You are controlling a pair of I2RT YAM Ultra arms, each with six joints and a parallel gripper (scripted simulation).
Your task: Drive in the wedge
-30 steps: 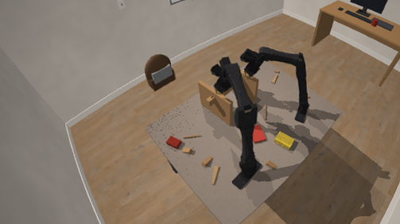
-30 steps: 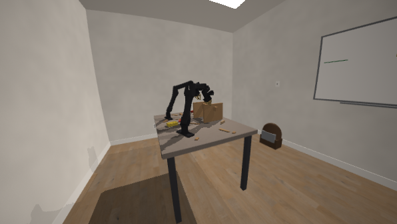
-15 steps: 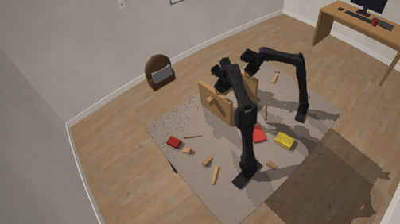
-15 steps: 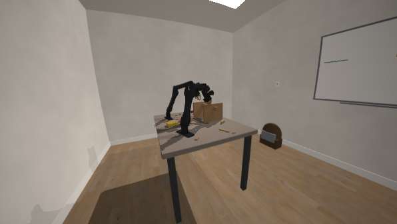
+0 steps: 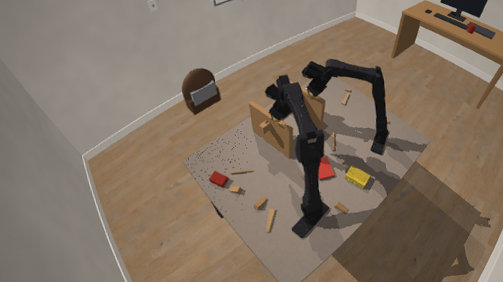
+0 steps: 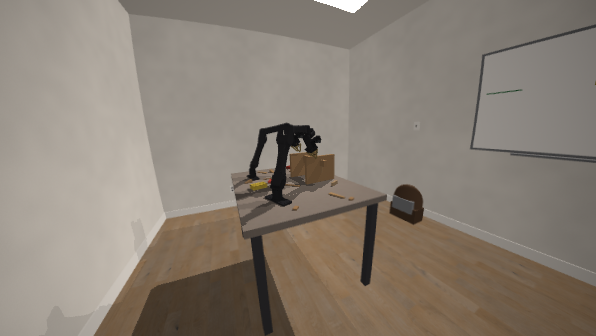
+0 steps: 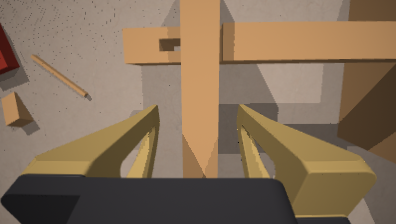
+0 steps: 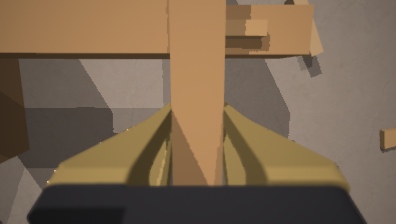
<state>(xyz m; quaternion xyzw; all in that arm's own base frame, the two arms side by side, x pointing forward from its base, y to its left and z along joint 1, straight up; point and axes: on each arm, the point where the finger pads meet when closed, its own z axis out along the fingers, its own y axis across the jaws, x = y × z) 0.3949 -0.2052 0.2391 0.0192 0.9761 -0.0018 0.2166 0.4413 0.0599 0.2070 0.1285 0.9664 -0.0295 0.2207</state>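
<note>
The rail lies 14 cm to the right of my left hand, 8 cm below it and 5 cm ahead of it. Also, from my left hand: red block (36 cm to the left, 23 cm below, 7 cm ahead).
My right gripper is now 13 cm to the right of the rail, 5 cm short of it and 5 cm above it. From my right hand the other things lie so: red block (62 cm to the left, 20 cm below, 7 cm ahead).
</note>
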